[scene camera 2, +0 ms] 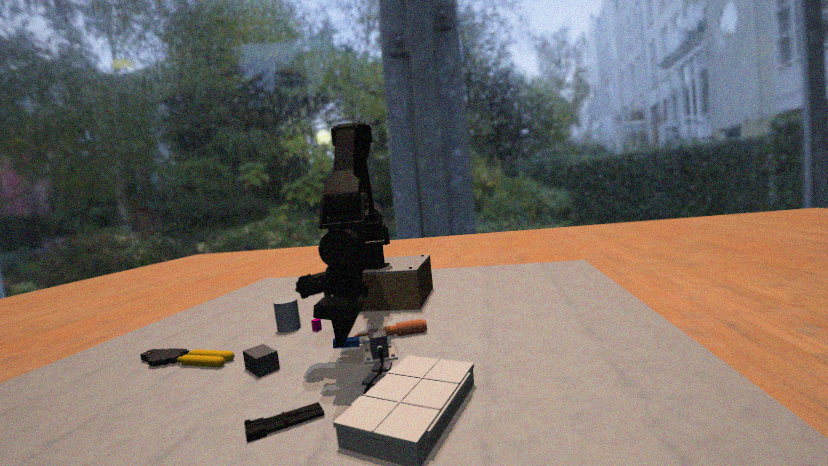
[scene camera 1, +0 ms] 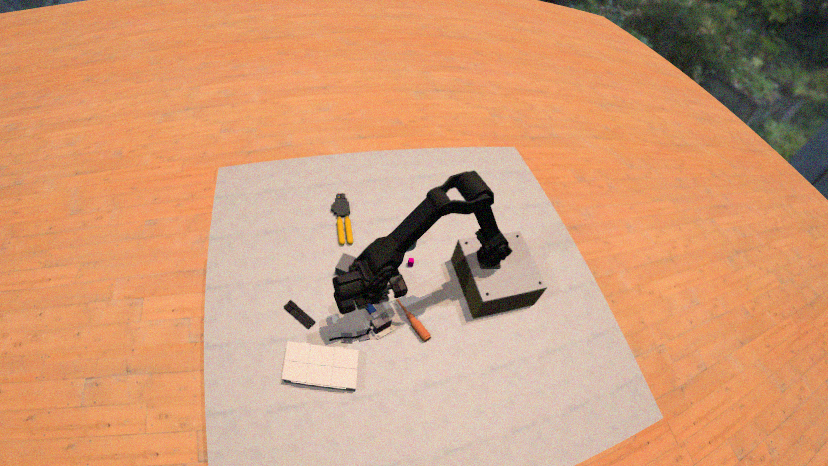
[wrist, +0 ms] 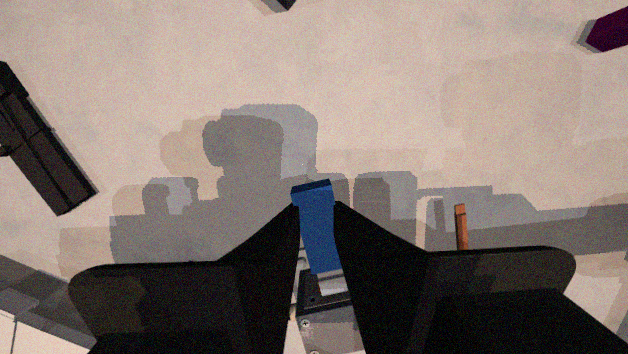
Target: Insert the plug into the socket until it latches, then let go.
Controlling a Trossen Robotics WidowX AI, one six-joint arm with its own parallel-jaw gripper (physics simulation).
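Observation:
The blue plug is between the fingertips of my gripper, which is shut on it. In the wrist view it sits slightly skewed between the fingers, with its pale metal tip toward the socket. The socket is a dark and grey housing with screws, standing on a pale base plate. The tip overlaps the housing's near edge in the wrist view; whether it is in the opening cannot be told. The fingers hide parts of the housing.
An orange screwdriver lies close beside the socket. A white-tiled box, a black bar, a dark cube, a grey cylinder and yellow-handled pliers stand or lie around.

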